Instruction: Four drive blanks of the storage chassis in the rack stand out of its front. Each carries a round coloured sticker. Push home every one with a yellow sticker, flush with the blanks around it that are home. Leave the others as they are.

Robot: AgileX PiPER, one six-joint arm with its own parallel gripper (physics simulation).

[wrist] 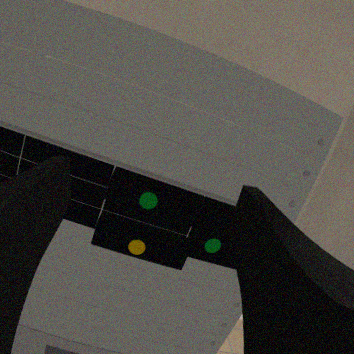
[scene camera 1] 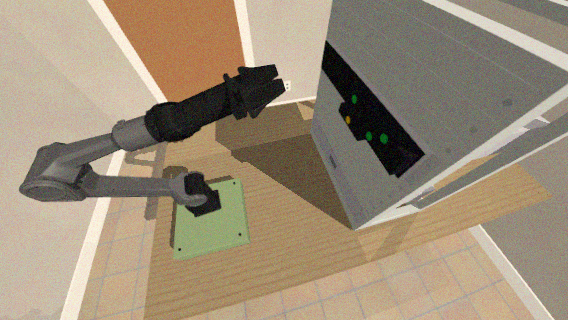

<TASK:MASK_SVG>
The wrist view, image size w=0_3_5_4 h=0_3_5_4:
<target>my gripper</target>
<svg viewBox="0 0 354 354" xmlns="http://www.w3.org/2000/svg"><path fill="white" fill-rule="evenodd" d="M242 185L229 221L231 248L241 295L243 354L354 354L354 270L330 255L306 236L259 188ZM69 157L51 156L0 182L0 354L10 354L15 331L32 278L41 257L64 217L71 199Z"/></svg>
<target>grey rack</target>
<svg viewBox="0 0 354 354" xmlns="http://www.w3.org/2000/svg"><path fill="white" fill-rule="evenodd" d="M0 0L0 182L51 156L60 155L69 157L71 199L64 217L41 257L29 286L10 354L216 354L242 314L240 288L231 248L229 221L242 185L259 188L294 223L320 171L343 117L252 70L197 46L134 22L65 0Z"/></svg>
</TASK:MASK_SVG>
